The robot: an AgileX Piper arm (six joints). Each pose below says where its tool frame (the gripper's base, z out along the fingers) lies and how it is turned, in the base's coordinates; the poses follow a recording.
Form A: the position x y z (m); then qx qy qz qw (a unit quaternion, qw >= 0).
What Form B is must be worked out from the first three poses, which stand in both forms.
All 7 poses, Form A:
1: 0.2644, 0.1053, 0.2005, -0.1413, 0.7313, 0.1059, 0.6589
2: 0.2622, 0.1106, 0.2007, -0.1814, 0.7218, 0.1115, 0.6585
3: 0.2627, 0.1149, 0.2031, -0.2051, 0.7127, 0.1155, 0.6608
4: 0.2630, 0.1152, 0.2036, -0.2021, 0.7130, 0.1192, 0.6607
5: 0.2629, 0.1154, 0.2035, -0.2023, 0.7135, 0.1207, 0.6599
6: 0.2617, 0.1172, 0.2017, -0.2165, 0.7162, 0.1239, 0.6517
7: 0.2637, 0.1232, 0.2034, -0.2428, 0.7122, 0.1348, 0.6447
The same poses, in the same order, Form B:
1: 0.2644, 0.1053, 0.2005, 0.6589, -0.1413, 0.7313, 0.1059
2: 0.2622, 0.1106, 0.2007, 0.6585, -0.1814, 0.7218, 0.1115
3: 0.2627, 0.1149, 0.2031, 0.6608, -0.2051, 0.7127, 0.1155
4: 0.2630, 0.1152, 0.2036, 0.6607, -0.2021, 0.7130, 0.1192
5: 0.2629, 0.1154, 0.2035, 0.6599, -0.2023, 0.7135, 0.1207
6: 0.2617, 0.1172, 0.2017, 0.6517, -0.2165, 0.7162, 0.1239
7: 0.2637, 0.1232, 0.2034, 0.6447, -0.2428, 0.7122, 0.1348
